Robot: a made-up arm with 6 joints.
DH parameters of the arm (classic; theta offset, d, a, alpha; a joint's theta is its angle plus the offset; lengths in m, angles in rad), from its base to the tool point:
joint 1: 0 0.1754 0 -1.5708
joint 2: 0.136 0 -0.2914 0
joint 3: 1.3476 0 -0.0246 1.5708
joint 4: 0 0.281 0 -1.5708
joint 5: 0 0 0.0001 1.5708
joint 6: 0 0.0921 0 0
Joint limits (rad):
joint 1: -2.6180..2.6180
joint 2: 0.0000..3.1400
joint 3: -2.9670..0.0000
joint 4: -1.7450..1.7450
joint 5: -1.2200..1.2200
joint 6: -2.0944..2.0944
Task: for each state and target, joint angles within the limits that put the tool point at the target. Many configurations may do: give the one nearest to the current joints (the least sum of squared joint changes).
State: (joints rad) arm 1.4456 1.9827 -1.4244 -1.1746 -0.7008 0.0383
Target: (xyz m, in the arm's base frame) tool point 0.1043 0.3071 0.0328
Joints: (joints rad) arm 1.0973 2.2445 -0.7825 -1.2391 -0.5740 0.0383
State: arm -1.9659 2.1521 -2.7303 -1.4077 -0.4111 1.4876
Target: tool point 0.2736 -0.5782 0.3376
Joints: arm -1.1715 2.6680 -2.6799 -1.3992 -0.3063 1.4876
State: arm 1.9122 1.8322 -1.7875 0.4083 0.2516 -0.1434
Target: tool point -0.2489 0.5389 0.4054
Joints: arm 1.9993 2.3040 -2.2785 0.4135 0.0657 -0.1434
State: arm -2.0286 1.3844 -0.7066 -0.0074 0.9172 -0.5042
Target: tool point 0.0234 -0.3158 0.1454
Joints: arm -1.5163 1.8779 -0.9075 0.0980 0.7510 -0.5042
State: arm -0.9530 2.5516 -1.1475 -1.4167 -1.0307 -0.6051
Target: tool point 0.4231 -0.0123 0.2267
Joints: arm -0.2330 2.0304 -1.1814 -1.4405 -1.2200 -0.6051
